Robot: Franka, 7 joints.
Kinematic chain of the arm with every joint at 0, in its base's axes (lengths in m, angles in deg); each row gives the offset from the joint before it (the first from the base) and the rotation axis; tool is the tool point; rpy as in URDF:
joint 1: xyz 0 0 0.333 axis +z
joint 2: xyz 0 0 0 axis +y
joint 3: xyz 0 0 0.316 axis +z
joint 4: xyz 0.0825 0 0 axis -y
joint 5: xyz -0.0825 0 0.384 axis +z
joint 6: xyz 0 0 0 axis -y
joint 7: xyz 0.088 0 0 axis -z
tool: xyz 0 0 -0.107 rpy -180 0 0
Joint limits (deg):
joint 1: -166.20..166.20
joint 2: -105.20..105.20
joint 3: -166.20..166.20
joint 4: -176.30..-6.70
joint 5: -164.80..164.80
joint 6: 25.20..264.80
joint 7: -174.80..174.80
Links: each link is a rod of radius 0.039 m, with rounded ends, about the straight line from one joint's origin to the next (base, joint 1, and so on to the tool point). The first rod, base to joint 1, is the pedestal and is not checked.
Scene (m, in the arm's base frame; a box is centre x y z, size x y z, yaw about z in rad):
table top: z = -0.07
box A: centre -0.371 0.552 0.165 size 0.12 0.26 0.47 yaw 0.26
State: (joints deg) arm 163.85 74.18 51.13 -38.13 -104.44 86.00 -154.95
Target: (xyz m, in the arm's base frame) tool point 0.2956 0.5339 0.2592
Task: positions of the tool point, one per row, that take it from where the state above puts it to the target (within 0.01 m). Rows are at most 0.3 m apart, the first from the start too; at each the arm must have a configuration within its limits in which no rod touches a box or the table.
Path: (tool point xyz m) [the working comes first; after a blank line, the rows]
Joints at the target: 86.38 49.47 -15.99 -91.06 -81.67 51.73 -154.95
Straight joint move there: touches box A.

1: -0.7201 0.2921 0.4088
2: -0.5695 0.4435 0.5281
3: -0.3880 0.5138 0.6370
4: -0.3174 0.5934 0.5564
5: -0.2000 0.6546 0.4680
6: -0.0437 0.6748 0.3828
7: 0.1311 0.6365 0.3105
8: 0.2956 0.5339 0.2593

